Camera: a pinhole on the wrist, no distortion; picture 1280 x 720 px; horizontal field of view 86.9 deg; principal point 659.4 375.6 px. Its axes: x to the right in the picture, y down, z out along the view. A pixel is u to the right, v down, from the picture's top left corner.
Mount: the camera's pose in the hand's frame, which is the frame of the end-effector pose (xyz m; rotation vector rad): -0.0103 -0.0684 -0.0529 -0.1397 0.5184 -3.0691
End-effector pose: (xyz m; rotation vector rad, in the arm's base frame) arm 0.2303 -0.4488 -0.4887 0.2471 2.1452 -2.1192
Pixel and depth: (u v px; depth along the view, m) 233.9 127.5 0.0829
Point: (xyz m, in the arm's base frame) 0.1686 -0.4784 -0.4354
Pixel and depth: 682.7 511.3 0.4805
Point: 0.1379 -0.8194 -0.1871
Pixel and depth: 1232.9 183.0 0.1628
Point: 0.3405 -0.5811 -0.3828
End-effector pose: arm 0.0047 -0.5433 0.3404 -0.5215 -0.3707 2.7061
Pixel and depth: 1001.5 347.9 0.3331
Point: 0.0715 -0.4985 0.6904
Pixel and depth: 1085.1 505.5 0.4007
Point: 0.1541 -0.4358 0.7856
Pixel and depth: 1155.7 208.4 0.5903
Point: 0.1487 -0.6774 1.0308
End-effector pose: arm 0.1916 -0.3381 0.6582 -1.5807 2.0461 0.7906
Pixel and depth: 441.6 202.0 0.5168
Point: 0.2395 -0.1930 0.1655
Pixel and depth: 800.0 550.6 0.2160
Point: 0.3869 -0.2584 0.5461
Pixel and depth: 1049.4 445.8 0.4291
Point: 0.4970 0.0083 0.4880
